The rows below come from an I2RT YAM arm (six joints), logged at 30 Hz.
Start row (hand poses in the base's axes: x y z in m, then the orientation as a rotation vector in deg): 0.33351, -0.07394, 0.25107, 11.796, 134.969, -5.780
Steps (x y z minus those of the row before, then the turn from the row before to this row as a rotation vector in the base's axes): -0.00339, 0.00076, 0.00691, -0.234, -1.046, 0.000; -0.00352, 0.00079, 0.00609, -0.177, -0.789, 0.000; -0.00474, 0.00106, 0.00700, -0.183, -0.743, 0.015; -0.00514, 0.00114, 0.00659, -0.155, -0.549, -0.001; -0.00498, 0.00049, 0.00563, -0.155, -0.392, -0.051; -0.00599, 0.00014, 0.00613, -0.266, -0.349, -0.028; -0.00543, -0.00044, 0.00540, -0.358, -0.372, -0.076; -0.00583, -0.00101, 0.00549, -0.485, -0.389, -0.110; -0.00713, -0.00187, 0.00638, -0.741, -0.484, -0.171; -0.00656, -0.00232, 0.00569, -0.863, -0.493, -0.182; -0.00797, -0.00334, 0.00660, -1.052, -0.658, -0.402
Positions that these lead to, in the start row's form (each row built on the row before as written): 0.33012, -0.07318, 0.25798, 11.688, 133.906, -5.924; 0.32660, -0.07239, 0.26407, 11.606, 133.104, -6.032; 0.32186, -0.07133, 0.27107, 11.504, 132.348, -6.144; 0.31672, -0.07019, 0.27766, 11.432, 131.787, -6.255; 0.31174, -0.06970, 0.28329, 11.416, 131.378, -6.411; 0.30575, -0.06956, 0.28942, 11.316, 131.002, -6.686; 0.30032, -0.07000, 0.29482, 11.224, 130.590, -7.087; 0.29449, -0.07101, 0.30031, 11.104, 130.144, -7.647; 0.28736, -0.07288, 0.30669, 10.922, 129.569, -8.514; 0.28080, -0.07520, 0.31238, 10.688, 128.966, -9.519; 0.27283, -0.07854, 0.31898, 10.609, 128.156, -10.827
